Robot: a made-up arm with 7 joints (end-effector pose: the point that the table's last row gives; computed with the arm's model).
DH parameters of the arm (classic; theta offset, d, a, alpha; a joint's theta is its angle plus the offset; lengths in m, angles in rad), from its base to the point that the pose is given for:
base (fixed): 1.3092 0 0.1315 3.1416
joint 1: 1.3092 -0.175 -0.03 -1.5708
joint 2: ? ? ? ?
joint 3: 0 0.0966 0.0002 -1.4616
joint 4: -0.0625 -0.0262 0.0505 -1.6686
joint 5: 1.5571 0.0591 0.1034 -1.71
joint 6: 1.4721 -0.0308 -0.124 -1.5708
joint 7: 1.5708 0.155 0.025 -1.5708
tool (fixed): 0 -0.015 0 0
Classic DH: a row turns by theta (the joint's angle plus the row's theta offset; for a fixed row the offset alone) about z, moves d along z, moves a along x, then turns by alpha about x.
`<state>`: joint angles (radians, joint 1 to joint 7).
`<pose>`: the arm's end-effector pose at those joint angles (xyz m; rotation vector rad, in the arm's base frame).
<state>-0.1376 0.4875 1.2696 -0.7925 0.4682 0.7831 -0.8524</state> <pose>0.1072 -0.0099 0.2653 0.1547 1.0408 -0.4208</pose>
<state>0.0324 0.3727 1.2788 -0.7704 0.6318 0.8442 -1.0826</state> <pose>0.0829 -0.0060 0.2711 0.1688 1.2762 -0.5025</pose>
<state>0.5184 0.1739 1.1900 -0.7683 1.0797 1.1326 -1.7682</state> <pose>0.0414 0.0379 0.3080 0.2024 1.9284 -0.7027</pose>
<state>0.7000 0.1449 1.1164 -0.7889 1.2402 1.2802 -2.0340</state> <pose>0.0319 0.0642 0.3256 0.2165 2.1354 -0.8040</pose>
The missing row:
joint 2: -0.0774 -0.0176 -0.0228 1.4616
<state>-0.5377 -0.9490 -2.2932 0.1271 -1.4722 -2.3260 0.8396</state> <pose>-0.3044 0.1276 0.1549 1.2963 1.3459 -1.2492</pose>
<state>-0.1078 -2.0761 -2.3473 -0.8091 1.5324 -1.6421 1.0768</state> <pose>-0.1085 -0.0027 0.3365 -0.3540 -1.6591 -0.6329</pose>
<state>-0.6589 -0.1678 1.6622 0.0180 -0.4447 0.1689 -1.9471</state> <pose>0.0003 0.0961 0.2648 1.0656 1.4490 -1.2939</pose>
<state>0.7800 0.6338 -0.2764 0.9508 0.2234 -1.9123 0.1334</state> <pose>0.2212 0.1501 0.1610 1.0424 -1.0280 1.0133</pose>
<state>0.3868 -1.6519 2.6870 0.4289 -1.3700 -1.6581 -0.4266</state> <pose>-0.1192 0.1698 0.3505 -1.6700 -0.9529 -0.3973</pose>
